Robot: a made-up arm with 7 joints.
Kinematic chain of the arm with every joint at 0, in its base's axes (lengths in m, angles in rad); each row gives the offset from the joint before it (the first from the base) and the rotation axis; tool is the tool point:
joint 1: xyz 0 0 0 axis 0 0.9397 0.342
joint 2: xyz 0 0 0 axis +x
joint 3: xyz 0 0 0 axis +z
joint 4: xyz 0.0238 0 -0.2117 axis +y
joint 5: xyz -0.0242 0 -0.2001 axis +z
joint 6: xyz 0 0 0 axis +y
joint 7: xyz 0 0 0 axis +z
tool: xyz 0 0 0
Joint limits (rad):
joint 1: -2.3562..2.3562
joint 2: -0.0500..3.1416
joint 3: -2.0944..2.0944
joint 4: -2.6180..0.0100
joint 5: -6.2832..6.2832
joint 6: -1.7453..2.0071
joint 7: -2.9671..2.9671
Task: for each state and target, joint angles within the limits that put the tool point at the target. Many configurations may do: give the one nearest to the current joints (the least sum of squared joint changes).
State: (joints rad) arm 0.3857 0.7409 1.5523 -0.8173 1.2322 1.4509 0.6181
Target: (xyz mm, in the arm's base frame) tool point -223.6 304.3 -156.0
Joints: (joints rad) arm 0.6992 0.6780 1.6583 -0.5737 1.2322 1.4509 0.6181
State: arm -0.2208 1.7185 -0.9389 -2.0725 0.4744 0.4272 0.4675
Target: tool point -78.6 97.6 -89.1
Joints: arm 0.4903 1.9934 -1.6688 -2.6159 0.4744 0.4272 0.4675
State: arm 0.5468 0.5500 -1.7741 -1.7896 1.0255 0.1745 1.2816
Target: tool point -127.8 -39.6 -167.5
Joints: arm 0.4962 0.9648 -1.8034 -2.2883 1.0255 0.1745 1.2816
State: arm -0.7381 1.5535 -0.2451 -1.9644 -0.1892 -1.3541 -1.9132
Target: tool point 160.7 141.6 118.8
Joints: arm -0.8243 2.3286 -0.7254 -2.1109 -0.1892 -1.3541 -1.9132
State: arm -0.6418 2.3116 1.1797 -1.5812 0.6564 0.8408 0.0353
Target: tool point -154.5 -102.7 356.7
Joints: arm -0.5131 3.0947 1.2232 -0.7255 0.6564 0.8408 0.0353
